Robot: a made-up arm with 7 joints. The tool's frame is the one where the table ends. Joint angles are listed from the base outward.
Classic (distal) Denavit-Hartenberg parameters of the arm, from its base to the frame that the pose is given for. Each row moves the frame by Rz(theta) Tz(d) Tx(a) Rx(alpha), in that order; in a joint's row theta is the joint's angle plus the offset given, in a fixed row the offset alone. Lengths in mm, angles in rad.
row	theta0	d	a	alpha
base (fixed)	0	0	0	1.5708
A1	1.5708	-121	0	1.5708
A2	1.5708	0	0	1.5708
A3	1.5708	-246.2	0	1.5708
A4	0	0	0	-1.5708
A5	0	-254.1	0	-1.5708
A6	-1.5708	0	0	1.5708
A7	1.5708	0	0	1.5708
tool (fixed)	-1.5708	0	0	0
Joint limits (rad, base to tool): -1.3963..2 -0.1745..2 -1.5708..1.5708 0..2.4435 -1.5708..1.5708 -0.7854..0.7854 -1.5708..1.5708
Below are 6 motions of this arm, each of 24 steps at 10 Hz.
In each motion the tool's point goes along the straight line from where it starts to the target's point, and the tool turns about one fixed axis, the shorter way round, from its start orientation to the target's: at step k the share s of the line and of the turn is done. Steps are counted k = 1, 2, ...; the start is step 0. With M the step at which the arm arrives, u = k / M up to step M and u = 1 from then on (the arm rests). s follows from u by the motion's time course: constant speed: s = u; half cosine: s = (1 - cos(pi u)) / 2; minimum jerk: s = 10 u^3 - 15 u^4 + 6 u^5.
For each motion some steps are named. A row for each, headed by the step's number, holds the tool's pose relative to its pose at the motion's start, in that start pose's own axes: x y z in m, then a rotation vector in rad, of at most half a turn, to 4 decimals.
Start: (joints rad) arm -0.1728 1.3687 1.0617 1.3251 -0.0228 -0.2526 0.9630
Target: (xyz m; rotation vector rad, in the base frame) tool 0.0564 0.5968 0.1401 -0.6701 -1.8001 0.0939
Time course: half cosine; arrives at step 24
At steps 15, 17, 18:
15: -0.0901 0.0213 0.0581 -0.0667 -0.4224 1.2513
17: -0.1048 0.0247 0.0677 -0.0776 -0.4915 1.4559
18: -0.1112 0.0263 0.0718 -0.0824 -0.5215 1.5449

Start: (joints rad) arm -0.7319 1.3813 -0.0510 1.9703 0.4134 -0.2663 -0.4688
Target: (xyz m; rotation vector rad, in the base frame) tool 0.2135 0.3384 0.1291 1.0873 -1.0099 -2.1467
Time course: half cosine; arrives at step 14
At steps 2, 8, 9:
2: 0.0097 0.0132 0.0002 -0.0156 -0.0048 -0.0715
8: 0.1198 0.1624 0.0019 -0.1922 -0.0597 -0.8829
9: 0.1405 0.1905 0.0022 -0.2254 -0.0700 -1.0355

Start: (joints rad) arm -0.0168 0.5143 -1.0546 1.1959 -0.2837 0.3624 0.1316
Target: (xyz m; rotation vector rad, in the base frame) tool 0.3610 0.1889 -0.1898 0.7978 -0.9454 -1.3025
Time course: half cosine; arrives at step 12
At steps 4, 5, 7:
4: 0.0012 0.0775 0.0325 0.2044 0.0147 -0.0423
5: 0.0017 0.1148 0.0482 0.3029 0.0218 -0.0627
7: 0.0029 0.1950 0.0819 0.5145 0.0371 -0.1065

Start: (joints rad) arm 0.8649 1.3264 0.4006 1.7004 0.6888 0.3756 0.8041
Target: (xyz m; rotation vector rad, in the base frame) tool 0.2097 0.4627 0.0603 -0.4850 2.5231 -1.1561
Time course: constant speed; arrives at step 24
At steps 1, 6, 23, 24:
1: -0.0083 -0.0012 0.0015 0.0732 -0.0354 0.0123
6: -0.0497 -0.0073 0.0091 0.4390 -0.2124 0.0740
23: -0.1907 -0.0281 0.0347 1.6829 -0.8142 0.2838
24: -0.1990 -0.0293 0.0362 1.7561 -0.8496 0.2961

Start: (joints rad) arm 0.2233 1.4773 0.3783 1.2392 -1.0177 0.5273 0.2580
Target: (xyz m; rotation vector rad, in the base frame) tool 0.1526 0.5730 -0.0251 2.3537 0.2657 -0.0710
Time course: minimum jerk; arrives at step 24
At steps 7, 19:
7: -0.0083 -0.0265 0.0000 0.0221 0.0666 -0.0353
19: -0.0508 -0.1631 -0.0002 0.1359 0.4091 -0.2171

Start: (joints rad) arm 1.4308 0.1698 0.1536 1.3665 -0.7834 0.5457 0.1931
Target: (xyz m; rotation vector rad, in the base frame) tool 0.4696 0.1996 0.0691 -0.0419 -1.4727 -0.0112
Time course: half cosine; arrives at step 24
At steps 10, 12, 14, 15, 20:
10: -0.0525 -0.0531 -0.0072 -0.2619 0.2259 0.1816
12: -0.0708 -0.0717 -0.0098 -0.3534 0.3048 0.2450
14: -0.0891 -0.0902 -0.0123 -0.4448 0.3837 0.3085
15: -0.0979 -0.0991 -0.0135 -0.4886 0.4215 0.3388
20: -0.1321 -0.1337 -0.0182 -0.6594 0.5688 0.4573

